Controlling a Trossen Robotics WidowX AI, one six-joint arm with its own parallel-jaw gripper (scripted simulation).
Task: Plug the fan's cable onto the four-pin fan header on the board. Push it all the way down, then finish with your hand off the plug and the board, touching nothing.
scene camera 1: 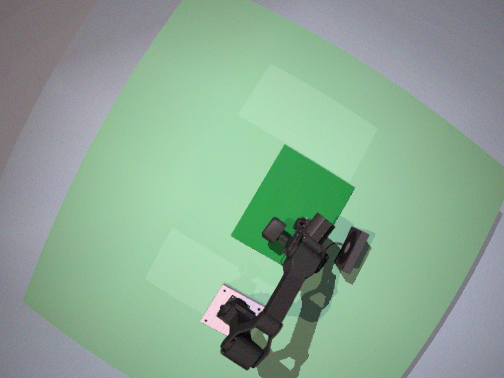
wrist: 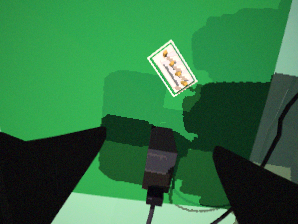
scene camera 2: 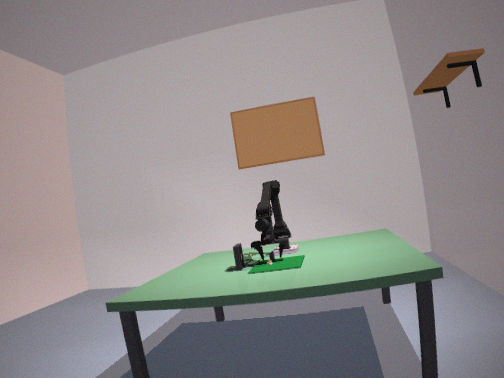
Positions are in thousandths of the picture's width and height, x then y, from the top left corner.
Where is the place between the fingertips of the gripper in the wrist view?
535,632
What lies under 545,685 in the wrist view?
A dark grey fan plug.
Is the gripper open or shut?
Open.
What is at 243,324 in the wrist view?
A dark green board.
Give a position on a four-pin header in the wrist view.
579,248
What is the gripper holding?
Nothing.
